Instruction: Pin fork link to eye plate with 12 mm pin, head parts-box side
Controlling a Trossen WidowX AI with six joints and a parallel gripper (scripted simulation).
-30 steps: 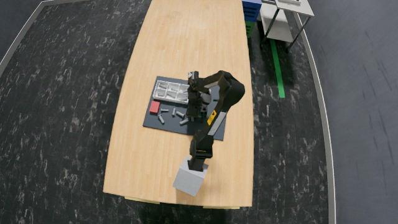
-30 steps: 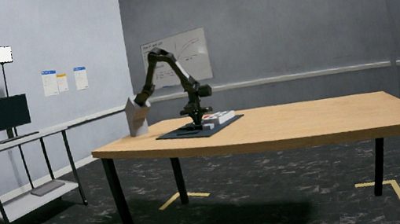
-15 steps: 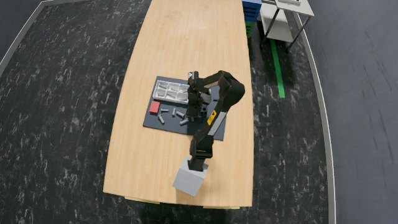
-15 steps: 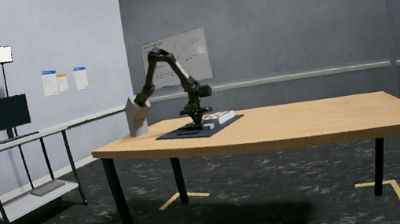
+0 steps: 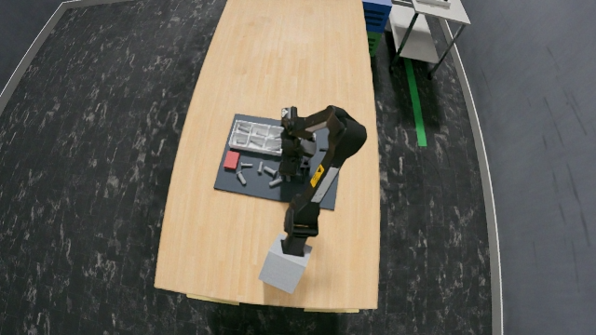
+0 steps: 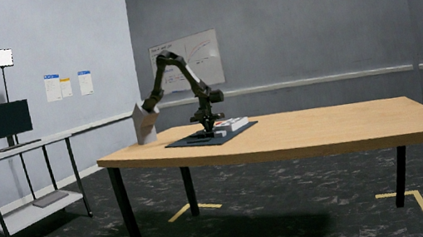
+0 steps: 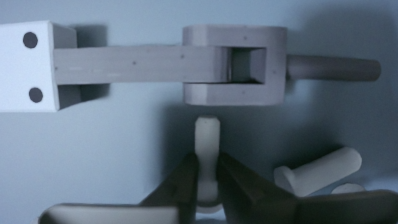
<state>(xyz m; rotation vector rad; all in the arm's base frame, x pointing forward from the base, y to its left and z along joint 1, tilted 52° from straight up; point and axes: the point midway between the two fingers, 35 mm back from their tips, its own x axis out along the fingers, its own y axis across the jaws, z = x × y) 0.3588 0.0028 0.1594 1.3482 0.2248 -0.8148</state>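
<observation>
Right now my hand is 5 cm to the left of the eye plate and 3 cm above it. Round my hand: long dark bar (13 cm to the right, 4 cm below, 1 cm behind); pin (6 cm behind, 3 cm to the left, 3 cm below); dark mat (5 cm below, 4 cm to the left, 2 cm ahead).
</observation>
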